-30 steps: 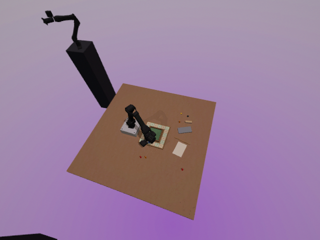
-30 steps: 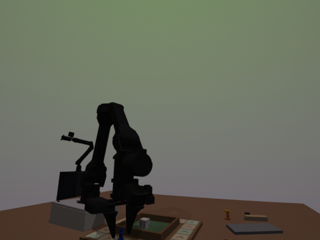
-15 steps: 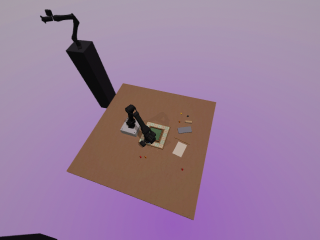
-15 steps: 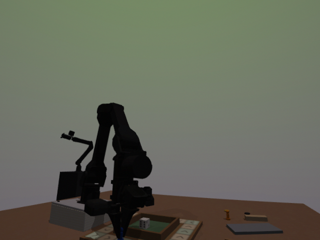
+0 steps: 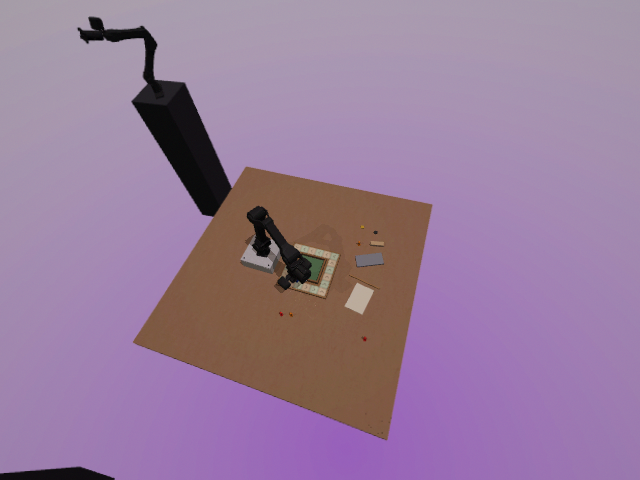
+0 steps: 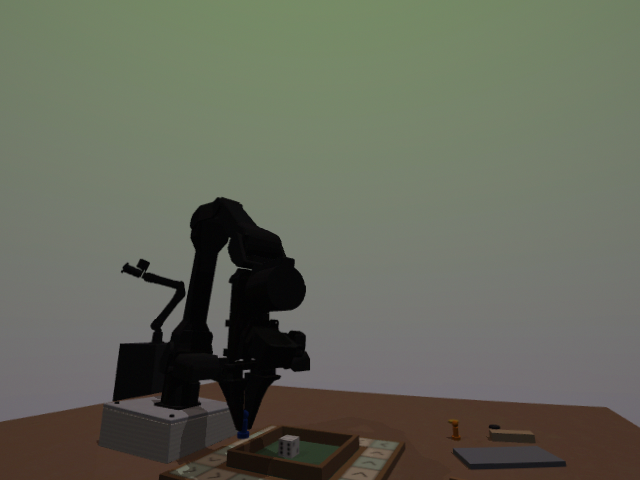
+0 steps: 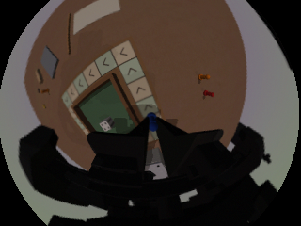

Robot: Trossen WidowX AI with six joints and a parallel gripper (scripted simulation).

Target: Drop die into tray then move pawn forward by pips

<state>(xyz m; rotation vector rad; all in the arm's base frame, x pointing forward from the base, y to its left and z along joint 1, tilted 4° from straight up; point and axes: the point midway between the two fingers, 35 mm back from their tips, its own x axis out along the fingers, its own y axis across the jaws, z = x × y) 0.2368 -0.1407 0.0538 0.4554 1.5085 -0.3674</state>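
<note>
Now: gripper tip 120 mm to the right of the white die, 50 mm above it and 10 mm short of it. The rest, counted from my gripper tip: cream card: 330 mm ahead, 80 mm below; blue pawn: 10 mm above; green dice tray: 110 mm to the left, 70 mm below, 30 mm ahead.
</note>
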